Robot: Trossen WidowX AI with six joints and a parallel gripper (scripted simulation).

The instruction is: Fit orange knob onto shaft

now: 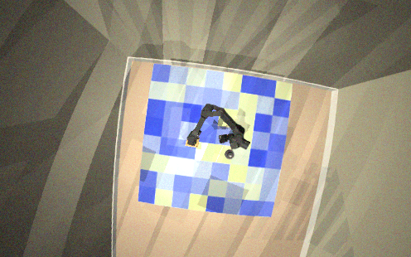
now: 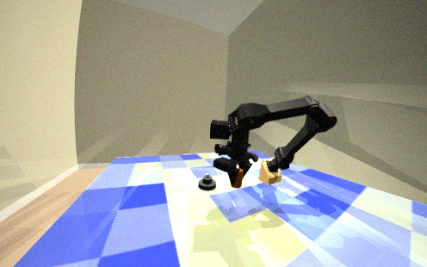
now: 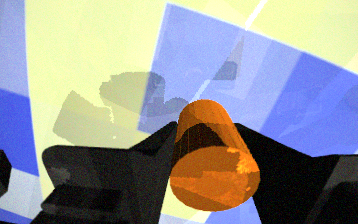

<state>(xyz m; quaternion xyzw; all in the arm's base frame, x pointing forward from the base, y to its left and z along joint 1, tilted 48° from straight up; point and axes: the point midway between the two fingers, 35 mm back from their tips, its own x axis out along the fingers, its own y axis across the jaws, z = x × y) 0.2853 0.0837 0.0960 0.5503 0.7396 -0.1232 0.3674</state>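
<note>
Now: the round dark pedestal 160 mm to the right of my gripper tip, 60 mm below it and 60 mm ahead of it. Also, from my gripper tip: orange knob (30 mm above).
</note>
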